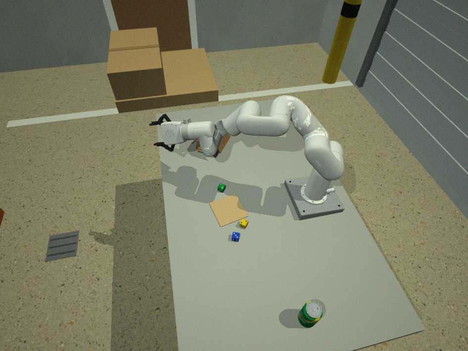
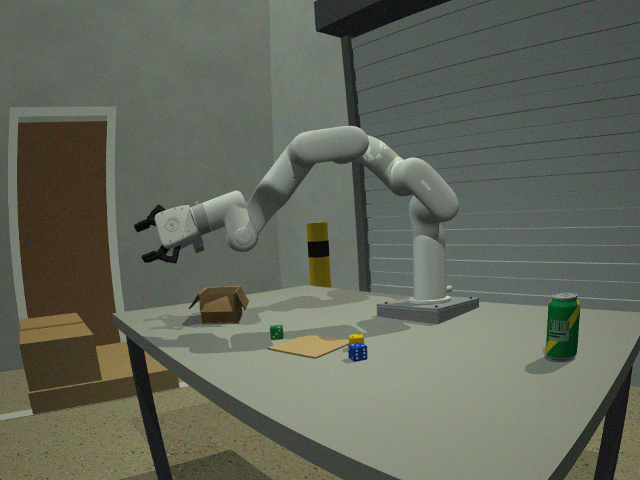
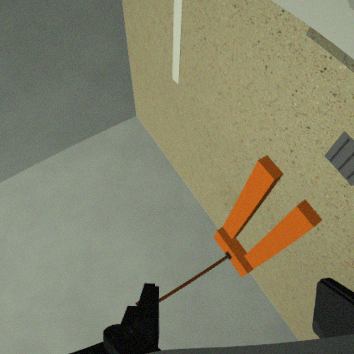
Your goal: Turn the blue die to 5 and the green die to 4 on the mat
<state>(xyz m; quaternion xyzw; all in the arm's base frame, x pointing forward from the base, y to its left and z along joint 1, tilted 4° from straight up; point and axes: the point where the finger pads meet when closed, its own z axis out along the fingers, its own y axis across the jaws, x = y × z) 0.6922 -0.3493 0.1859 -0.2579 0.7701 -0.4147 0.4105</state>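
The yellow die is 420 mm to the left of my hand, 310 mm behind it and 240 mm below it. From my hand the other things lie so: green die 260 mm behind, 240 mm below, 200 mm to the left; cardboard box 290 mm behind, 210 mm below, 120 mm to the right; cardboard mat 320 mm to the left, 270 mm behind, 250 mm below.
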